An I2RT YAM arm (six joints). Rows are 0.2 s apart.
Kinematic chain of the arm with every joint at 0, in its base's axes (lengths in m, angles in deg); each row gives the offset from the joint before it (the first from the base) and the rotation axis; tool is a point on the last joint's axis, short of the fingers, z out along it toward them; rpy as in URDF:
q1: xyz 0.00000 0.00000 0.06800 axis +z
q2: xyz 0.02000 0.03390 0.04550 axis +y
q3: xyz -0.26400 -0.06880 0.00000 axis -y
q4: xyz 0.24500 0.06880 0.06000 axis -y
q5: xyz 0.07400 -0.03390 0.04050 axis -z
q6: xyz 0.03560 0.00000 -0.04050 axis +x
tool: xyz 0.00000 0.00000 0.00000 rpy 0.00 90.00 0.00
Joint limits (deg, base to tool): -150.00..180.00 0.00..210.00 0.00..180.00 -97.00..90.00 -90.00..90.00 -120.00..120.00
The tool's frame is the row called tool.
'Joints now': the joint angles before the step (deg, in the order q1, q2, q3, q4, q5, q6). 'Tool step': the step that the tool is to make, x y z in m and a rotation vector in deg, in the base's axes. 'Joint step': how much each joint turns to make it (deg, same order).
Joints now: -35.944, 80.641, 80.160, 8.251, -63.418, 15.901
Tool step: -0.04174, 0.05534, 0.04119, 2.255, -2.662, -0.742
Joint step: 5.159, -11.016, 0.000, -6.098, 6.405, 4.524
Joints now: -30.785, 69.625, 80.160, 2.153, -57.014, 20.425
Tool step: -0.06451, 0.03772, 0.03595, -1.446, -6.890, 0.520
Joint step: -0.199, -11.016, 0.001, -0.657, 0.020, 4.416
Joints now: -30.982, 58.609, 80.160, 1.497, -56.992, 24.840
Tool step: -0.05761, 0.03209, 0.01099, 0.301, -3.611, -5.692
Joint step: 0.045, -10.251, -0.021, -7.869, 6.100, -0.722
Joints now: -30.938, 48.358, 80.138, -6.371, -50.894, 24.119
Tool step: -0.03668, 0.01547, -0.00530, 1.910, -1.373, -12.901
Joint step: 0.063, -7.125, -0.088, -9.922, 12.806, -4.371
